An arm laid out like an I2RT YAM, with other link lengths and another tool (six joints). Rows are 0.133 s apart.
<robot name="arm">
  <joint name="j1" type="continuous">
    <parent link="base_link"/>
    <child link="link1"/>
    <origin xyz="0 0 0.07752" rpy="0 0 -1.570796"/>
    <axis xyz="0 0 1"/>
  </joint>
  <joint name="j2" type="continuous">
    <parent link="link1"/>
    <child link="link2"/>
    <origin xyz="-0.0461 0.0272 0.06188" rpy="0 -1.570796 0"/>
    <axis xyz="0 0 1"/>
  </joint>
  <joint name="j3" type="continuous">
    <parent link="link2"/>
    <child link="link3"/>
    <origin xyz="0 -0.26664 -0.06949" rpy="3.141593 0 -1.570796"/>
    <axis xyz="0 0 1"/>
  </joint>
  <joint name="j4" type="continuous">
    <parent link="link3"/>
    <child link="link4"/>
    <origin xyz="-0.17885 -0.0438 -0.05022" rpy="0 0 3.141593"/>
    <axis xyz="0 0 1"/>
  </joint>
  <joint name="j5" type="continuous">
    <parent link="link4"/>
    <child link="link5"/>
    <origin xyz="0.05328 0.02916 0.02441" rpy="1.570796 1.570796 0"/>
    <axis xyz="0 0 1"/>
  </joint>
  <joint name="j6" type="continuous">
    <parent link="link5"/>
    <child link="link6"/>
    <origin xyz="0 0.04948 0.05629" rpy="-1.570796 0 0"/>
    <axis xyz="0 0 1"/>
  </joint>
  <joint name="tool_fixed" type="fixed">
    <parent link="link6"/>
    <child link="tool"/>
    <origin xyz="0.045 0.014 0.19" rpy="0 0.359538 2.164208"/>
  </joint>
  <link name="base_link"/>
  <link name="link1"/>
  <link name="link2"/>
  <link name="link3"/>
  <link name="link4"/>
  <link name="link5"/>
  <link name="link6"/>
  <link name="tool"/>
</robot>
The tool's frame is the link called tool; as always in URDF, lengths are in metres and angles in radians. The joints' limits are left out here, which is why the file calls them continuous.
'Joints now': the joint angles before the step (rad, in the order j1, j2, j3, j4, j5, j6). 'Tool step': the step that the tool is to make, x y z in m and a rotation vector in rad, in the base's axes. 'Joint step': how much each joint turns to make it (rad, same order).
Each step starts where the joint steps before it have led.
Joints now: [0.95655 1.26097 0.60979 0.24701 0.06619 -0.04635]
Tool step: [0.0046 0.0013 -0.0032 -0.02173 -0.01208 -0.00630]
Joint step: [0.00216 0.02181 0.01306 -0.00079 0.01666 -0.01722]
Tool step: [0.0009 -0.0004 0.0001 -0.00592 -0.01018 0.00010]
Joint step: [0.00023 -0.00012 0.00051 0.00129 0.00482 -0.01074]
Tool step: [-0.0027 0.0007 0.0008 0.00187 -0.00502 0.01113]
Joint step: [0.00226 -0.00523 -0.00469 0.00441 -0.00693 -0.00634]
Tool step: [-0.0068 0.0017 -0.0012 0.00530 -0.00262 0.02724]
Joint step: [0.00195 -0.00554 -0.01966 0.02060 -0.02361 -0.00914]
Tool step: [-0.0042 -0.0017 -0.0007 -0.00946 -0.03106 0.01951]
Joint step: [0.00444 -0.01569 -0.02244 0.01858 -0.00203 -0.03439]
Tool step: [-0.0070 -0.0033 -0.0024 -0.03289 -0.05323 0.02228]
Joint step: [0.02862 -0.02716 -0.02084 -0.00021 0.02938 -0.05570]
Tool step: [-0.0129 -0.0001 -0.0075 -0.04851 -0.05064 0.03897]
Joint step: [0.05729 -0.01455 -0.02003 -0.00368 0.04279 -0.05681]
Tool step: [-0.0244 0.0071 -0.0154 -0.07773 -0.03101 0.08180]
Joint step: [0.09061 0.02028 0.00618 -0.03319 0.03341 -0.05462]
